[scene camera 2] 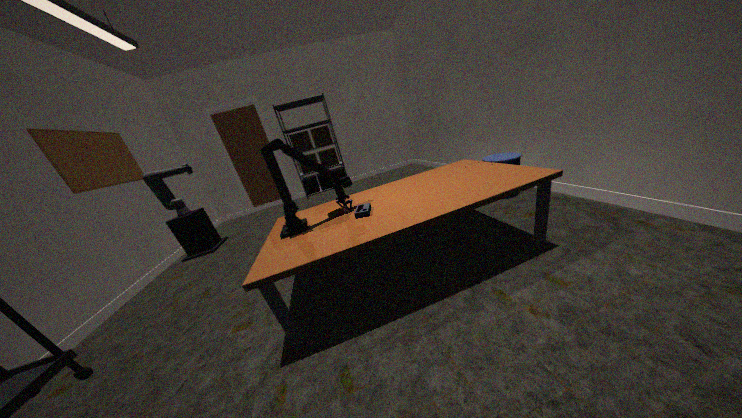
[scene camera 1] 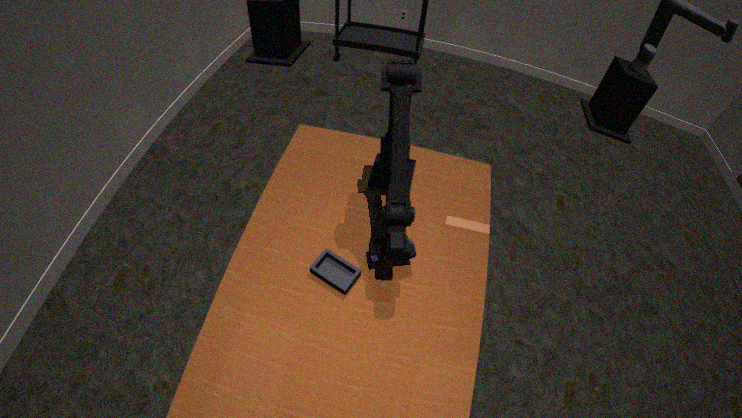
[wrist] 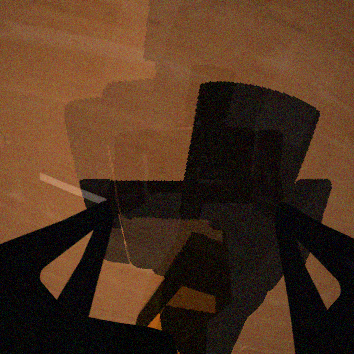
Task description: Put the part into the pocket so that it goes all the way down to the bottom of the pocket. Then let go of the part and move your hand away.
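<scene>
I can see my gripper (wrist: 191, 210). A pocket block (scene camera 1: 340, 274) is visible to me as well.
</scene>
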